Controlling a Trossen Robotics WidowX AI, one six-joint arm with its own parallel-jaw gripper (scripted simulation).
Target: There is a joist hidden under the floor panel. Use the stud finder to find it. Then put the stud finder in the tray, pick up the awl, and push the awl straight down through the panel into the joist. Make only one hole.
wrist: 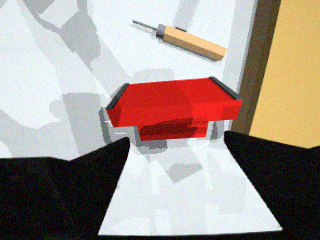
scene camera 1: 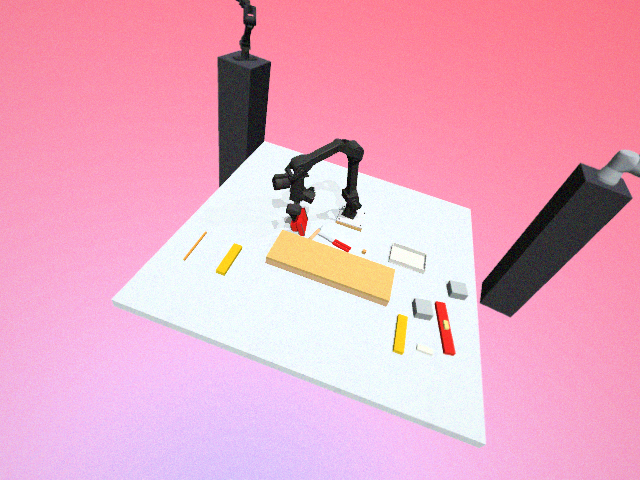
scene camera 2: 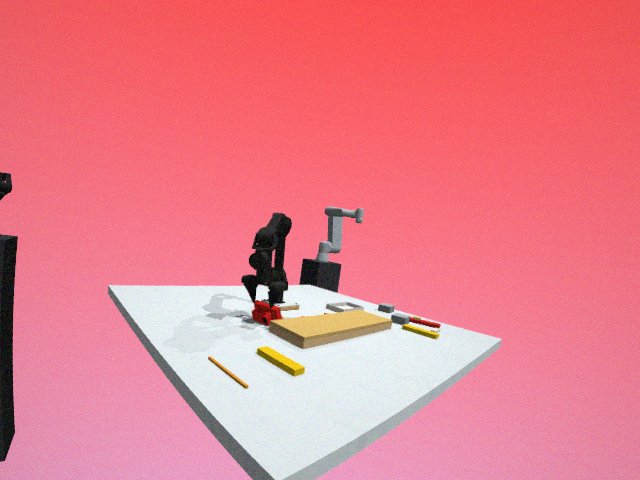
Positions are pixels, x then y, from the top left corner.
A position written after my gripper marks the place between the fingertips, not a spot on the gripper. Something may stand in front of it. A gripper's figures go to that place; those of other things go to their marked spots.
My gripper [wrist: 176, 138]: 0.12 m from the lens. A red stud finder [wrist: 176, 109]: 0.11 m from the lens. An awl [wrist: 168, 33] is 0.18 m from the lens. The marked spots on the red stud finder and the awl are 0.10 m apart.
